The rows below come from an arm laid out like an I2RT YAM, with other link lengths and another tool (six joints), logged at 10 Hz.
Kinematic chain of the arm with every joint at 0, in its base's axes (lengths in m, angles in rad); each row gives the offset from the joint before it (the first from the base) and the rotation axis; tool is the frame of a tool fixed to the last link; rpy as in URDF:
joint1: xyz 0 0 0.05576 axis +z
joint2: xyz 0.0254 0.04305 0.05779 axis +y
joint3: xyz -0.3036 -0.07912 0 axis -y
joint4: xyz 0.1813 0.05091 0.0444 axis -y
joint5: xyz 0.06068 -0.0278 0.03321 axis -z
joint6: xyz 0.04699 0 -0.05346 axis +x
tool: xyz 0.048 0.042 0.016 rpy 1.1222 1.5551 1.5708
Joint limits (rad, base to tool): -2.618..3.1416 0..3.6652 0..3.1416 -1.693..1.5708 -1.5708..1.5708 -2.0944..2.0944
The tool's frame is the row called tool.
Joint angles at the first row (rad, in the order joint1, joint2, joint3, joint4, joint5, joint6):
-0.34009 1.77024 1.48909 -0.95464 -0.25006 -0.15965
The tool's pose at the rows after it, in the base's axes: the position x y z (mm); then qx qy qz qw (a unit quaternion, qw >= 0):
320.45 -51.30 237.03 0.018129 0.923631 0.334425 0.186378
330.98 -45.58 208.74 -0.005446 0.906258 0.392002 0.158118
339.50 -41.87 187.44 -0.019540 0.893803 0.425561 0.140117
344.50 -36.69 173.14 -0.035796 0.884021 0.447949 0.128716
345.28 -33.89 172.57 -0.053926 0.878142 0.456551 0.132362
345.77 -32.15 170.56 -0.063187 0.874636 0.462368 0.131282
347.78 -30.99 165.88 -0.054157 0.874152 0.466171 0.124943
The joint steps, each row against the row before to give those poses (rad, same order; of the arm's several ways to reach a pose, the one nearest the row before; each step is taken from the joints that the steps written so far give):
-0.00343 0.07935 -0.06369 0.09460 -0.07896 -0.03052
0.00192 0.10564 -0.02751 0.04693 -0.11139 -0.06064
0.00647 0.08242 -0.00687 0.03321 -0.06295 -0.03778
0.01144 0.05531 -0.00376 0.02397 -0.04349 -0.03320
0.00421 0.00839 -0.00004 0.01035 -0.02555 -0.02897
0.00304 0.01029 0.00040 0.00340 -0.01412 -0.01757
0.00496 0.01527 0.00001 0.00305 -0.00076 0.01679

